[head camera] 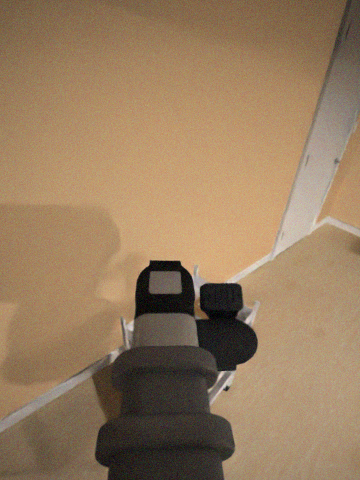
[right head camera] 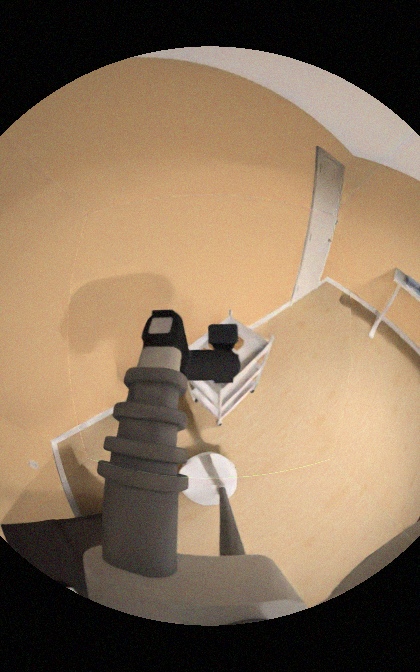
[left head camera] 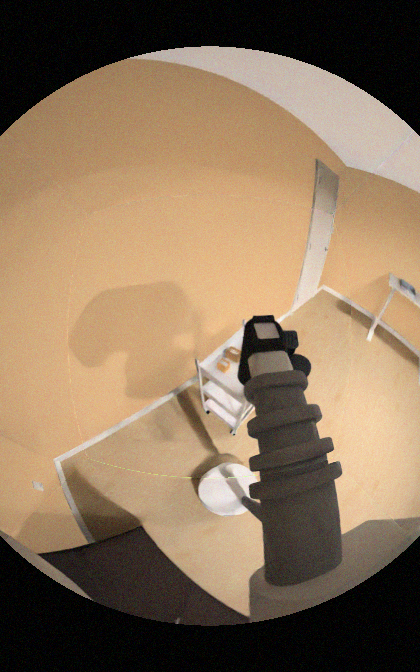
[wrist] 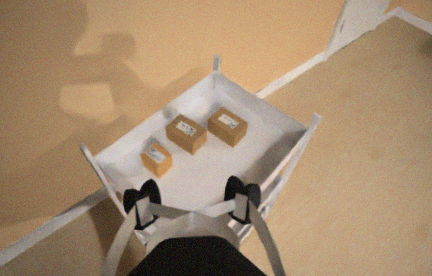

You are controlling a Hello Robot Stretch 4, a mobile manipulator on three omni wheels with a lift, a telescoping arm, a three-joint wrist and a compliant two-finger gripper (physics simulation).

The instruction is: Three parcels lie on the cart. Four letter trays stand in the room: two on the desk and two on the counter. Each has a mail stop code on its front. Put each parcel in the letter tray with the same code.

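Places are measured from the robot's base along level axes (x ahead, y left, z up), in centimetres.
Pixels of known places: gripper, fingertip midpoint: (wrist: pixel 192 193).
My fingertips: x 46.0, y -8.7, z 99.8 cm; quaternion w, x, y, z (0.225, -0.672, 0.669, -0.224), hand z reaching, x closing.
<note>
Ahead of a thing's pixels: the offset from my fingertips to its top centre.
The white cart (wrist: pixel 295 145) (left head camera: pixel 201 380) (right head camera: pixel 257 369) stands by the wall, with three brown parcels on its top tray. In the wrist view, the small orange-brown parcel @[dy +9.0, dx +24.9, dz -31.2 cm] (wrist: pixel 157 160) lies at the left, a larger parcel @[dy +1.7, dx +32.7, dz -31.2 cm] (wrist: pixel 186 133) in the middle, and another larger parcel @[dy -9.5, dx +34.8, dz -31.2 cm] (wrist: pixel 228 126) at the right. Each has a white label on top; the codes are too blurred to read. My gripper (wrist: pixel 192 193) is open and empty, above the cart's near side, apart from the parcels. In the head view the arm and wrist hide most of the cart. The letter trays' codes do not show.
A dark cabinet top (left head camera: pixel 145 570) (right head camera: pixel 55 545) is at the lower left. A white-legged desk (left head camera: pixel 382 312) (right head camera: pixel 385 310) with a bluish item on it stands at the right. A grey door (head camera: pixel 315 145) is beyond the cart. The robot's round white base (left head camera: pixel 225 492) (right head camera: pixel 207 482) is below.
</note>
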